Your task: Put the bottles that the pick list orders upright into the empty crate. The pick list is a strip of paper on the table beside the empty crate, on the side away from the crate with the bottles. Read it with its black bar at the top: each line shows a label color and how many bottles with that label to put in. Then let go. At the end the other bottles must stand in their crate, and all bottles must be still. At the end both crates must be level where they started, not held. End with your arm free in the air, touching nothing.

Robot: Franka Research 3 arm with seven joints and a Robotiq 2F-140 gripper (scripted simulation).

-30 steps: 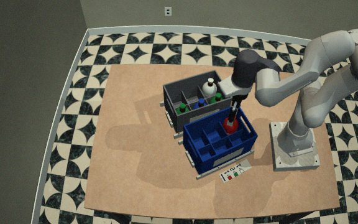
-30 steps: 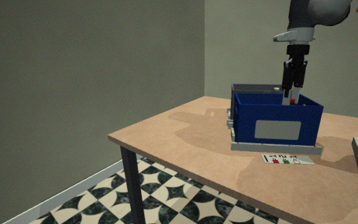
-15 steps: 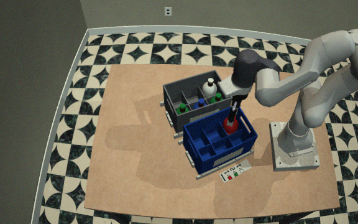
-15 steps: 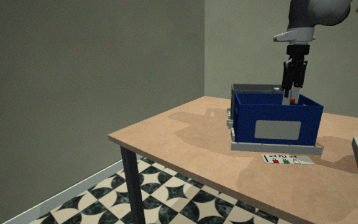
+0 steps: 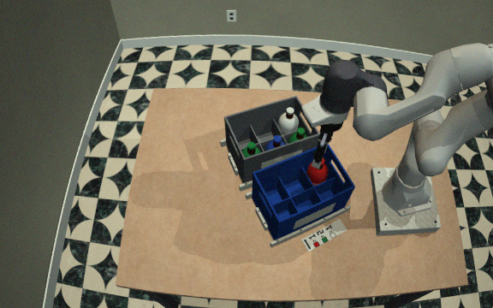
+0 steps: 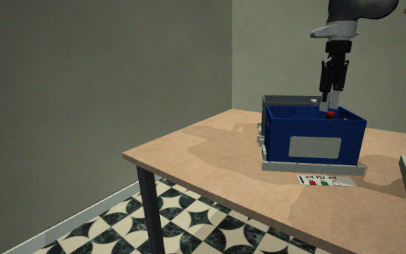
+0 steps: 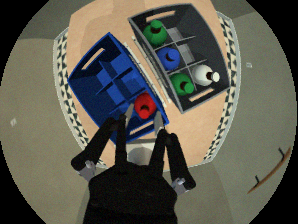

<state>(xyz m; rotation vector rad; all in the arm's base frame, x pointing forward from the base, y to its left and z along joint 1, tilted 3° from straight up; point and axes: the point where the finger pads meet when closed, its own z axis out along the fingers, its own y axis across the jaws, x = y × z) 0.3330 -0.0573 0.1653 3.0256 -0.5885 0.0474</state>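
The red bottle lies 110 mm below my hand and 10 mm behind it. From my hand the other things lie so: blue crate 120 mm below, 80 mm to the left, 50 mm ahead; then grey crate 150 mm ahead, 120 mm to the right, 120 mm below; then blue bottle 130 mm ahead, 110 mm below, 80 mm to the right.
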